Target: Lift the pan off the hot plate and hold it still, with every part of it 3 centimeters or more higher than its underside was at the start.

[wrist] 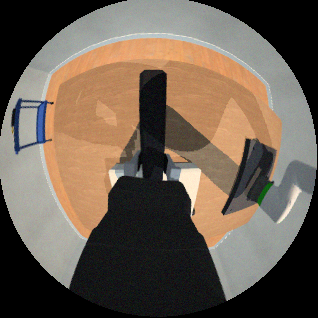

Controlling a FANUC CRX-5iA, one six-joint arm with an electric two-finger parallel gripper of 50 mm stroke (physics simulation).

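Where they show: gripper, fingertip midpoint: (pixel 152 157); arm's base at its link origin: (pixel 256 187).
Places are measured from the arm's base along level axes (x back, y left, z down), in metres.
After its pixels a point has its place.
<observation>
The pan's long black handle (pixel 153 105) @[z -0.119, x -0.532, y -0.278 m] points up through the middle of the wrist view. My gripper (pixel 152 157) @[z -0.086, x -0.537, y -0.202 m] is shut on the handle near its lower visible end, one finger on each side and touching it. The pan's body is hidden behind the black gripper housing. The pale hot plate (pixel 193 180) @[z -0.036, x -0.437, y -0.125 m] shows partly on both sides of the housing, beneath the gripper. Whether the pan rests on the hot plate cannot be seen.
A wooden table top (pixel 90 175) @[z 0.026, x -0.777, y -0.103 m] lies below. The robot's base plate (pixel 239 182) @[z 0.002, x -0.197, y -0.066 m] and grey arm (pixel 280 200) @[z -0.182, x -0.048, y -0.046 m], with a green ring, stand at the right. A blue cart (pixel 41 122) stands on the floor beyond the left table edge. Shadows cross the table.
</observation>
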